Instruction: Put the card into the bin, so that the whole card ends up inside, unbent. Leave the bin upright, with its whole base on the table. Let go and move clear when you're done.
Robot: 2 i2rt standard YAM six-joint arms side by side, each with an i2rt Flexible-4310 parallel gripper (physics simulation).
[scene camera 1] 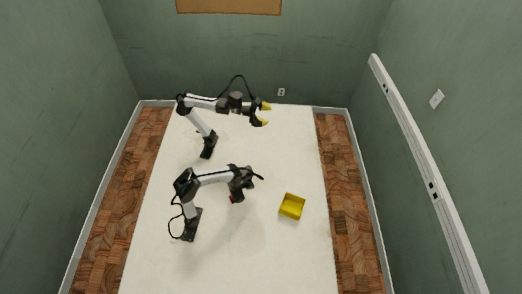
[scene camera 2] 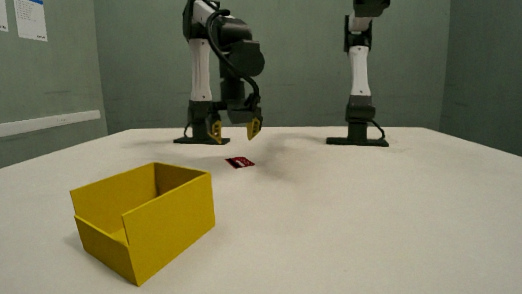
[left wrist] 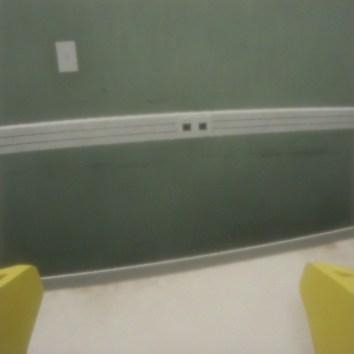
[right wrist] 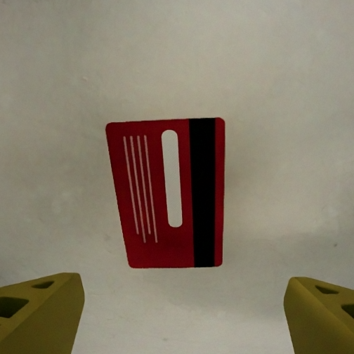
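Where they show: left gripper, between the fingertips: (scene camera 1: 270, 115); right gripper, between the fingertips: (scene camera 1: 236, 194) (scene camera 2: 235, 141); left arm's base, origin of its link: (scene camera 1: 209, 146) (scene camera 2: 356, 143); right arm's base, origin of its link: (scene camera 1: 192, 223) (scene camera 2: 201, 141).
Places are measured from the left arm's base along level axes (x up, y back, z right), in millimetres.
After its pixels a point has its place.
The red card (scene camera 1: 231, 199) {x 1, y -253, z 332 mm} (scene camera 2: 240, 162) {x 2, y -285, z 305 mm} (right wrist: 172, 250) lies flat on the white table, unbent, its face with the black stripe and white strip up; in scene camera 1 the right arm hides most of it. My right gripper (scene camera 2: 235, 141) {x 53, y -280, z 319 mm} (right wrist: 183, 288) points down, open and empty, a little above the table; in scene camera 2 it is behind the card. The yellow bin (scene camera 1: 291, 206) {x 2, y -602, z 293 mm} (scene camera 2: 170, 220) {x 47, y -621, z 256 mm} stands upright on the table, to the right of the card in scene camera 1. My left gripper (scene camera 1: 268, 114) {x 397, y -385, z 0 mm} (left wrist: 170, 279) is open and empty, high above the table, far from card and bin.
The bin has one lower wall (scene camera 2: 107, 247) {x 31, y -664, z 305 mm}, at the lower left in scene camera 2. The two arm bases (scene camera 2: 357, 142) {x 10, y -34, z 1 mm} stand on the table. Green walls and a white wall rail (scene camera 1: 410, 125) (left wrist: 100, 134) lie beyond the table.
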